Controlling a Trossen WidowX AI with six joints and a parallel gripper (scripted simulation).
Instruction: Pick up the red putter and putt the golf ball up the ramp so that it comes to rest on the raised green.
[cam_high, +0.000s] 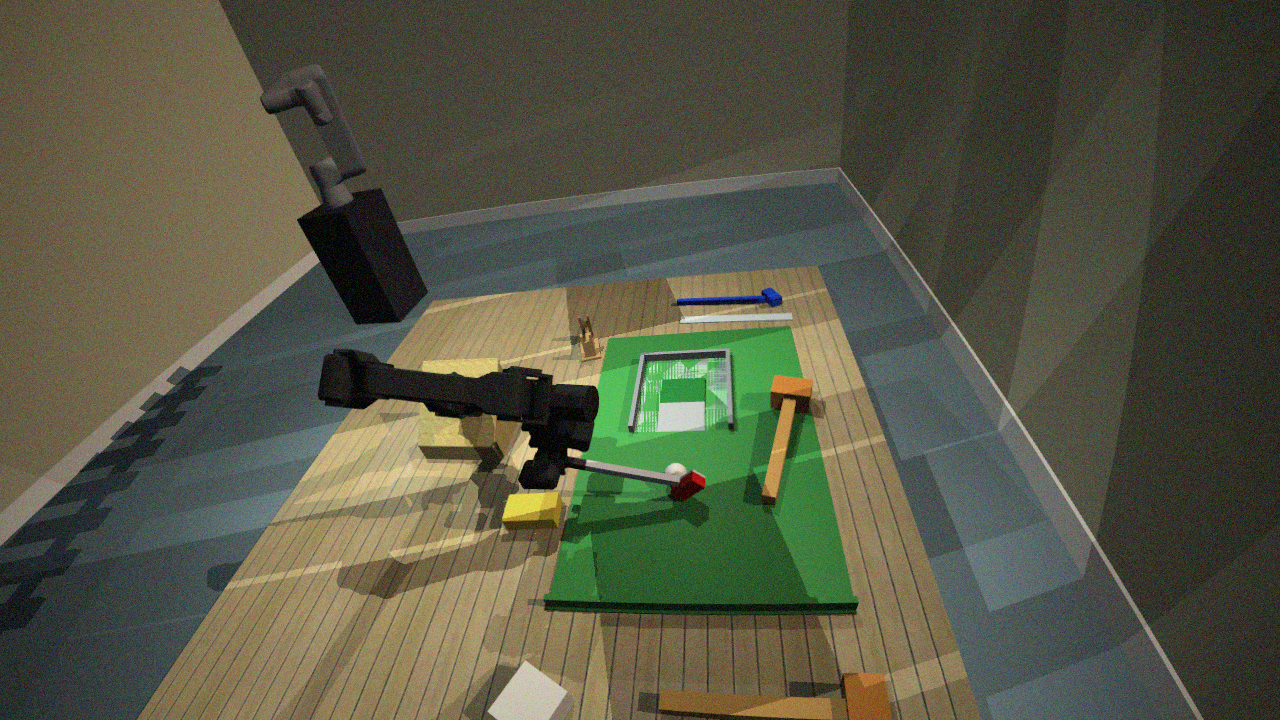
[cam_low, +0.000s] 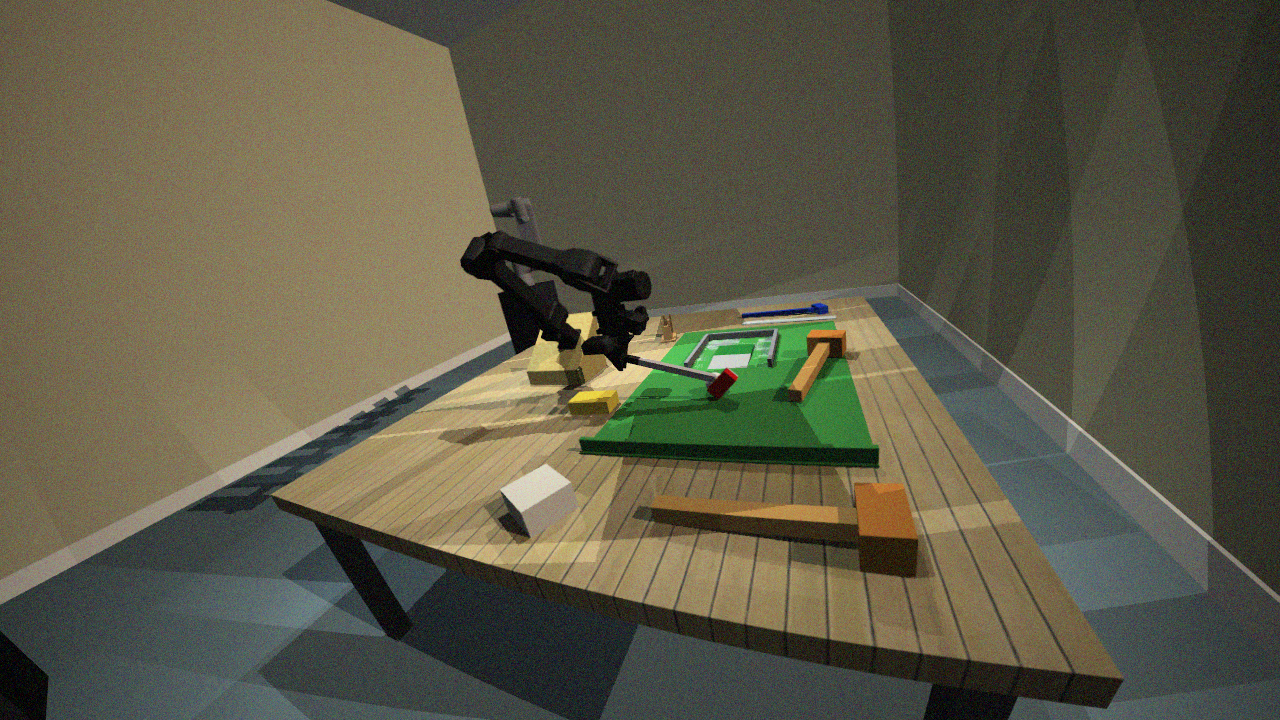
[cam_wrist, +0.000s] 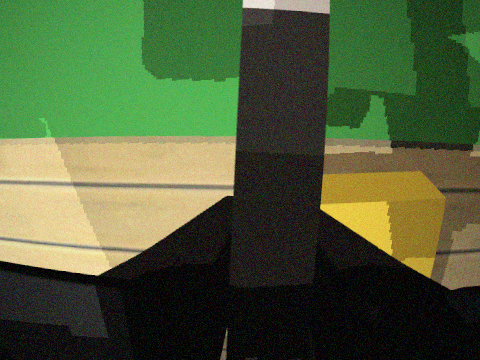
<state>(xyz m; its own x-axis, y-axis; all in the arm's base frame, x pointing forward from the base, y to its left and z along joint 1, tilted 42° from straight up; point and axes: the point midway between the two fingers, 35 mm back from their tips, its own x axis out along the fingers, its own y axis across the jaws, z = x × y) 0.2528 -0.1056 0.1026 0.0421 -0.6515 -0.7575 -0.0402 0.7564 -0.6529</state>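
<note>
My gripper tip is 120 mm short of the red putter and 10 mm to the right of it. The rest, counted from my gripper tip: green mat 230 mm ahead, 160 mm to the left, 70 mm below; yellow block 60 mm behind, 50 mm to the right, 60 mm below; white golf ball 200 mm ahead, 40 mm to the left, 50 mm below.
</note>
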